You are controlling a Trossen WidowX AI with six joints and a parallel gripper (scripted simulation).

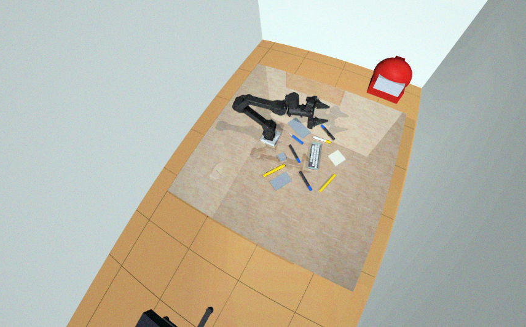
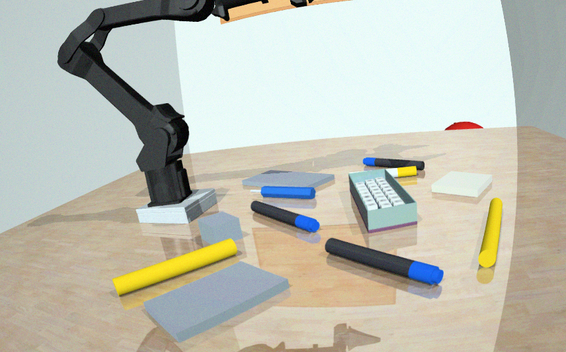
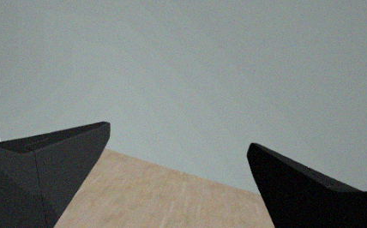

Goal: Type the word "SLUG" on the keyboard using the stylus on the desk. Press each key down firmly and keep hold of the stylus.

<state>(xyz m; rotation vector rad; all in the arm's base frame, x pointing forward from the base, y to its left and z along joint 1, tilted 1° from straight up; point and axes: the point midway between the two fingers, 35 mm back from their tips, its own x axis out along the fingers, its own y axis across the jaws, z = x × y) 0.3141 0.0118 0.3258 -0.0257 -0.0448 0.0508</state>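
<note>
My gripper tip is 350 mm above the stylus, 180 mm past it and 30 mm to the right of it. Round my gripper tip: cream pad: 350 mm below, 130 mm ahead, 50 mm to the right; stylus tip: 350 mm below, 210 mm behind, 40 mm to the left; grey cube: 350 mm below, 220 mm behind, 140 mm to the right.
</note>
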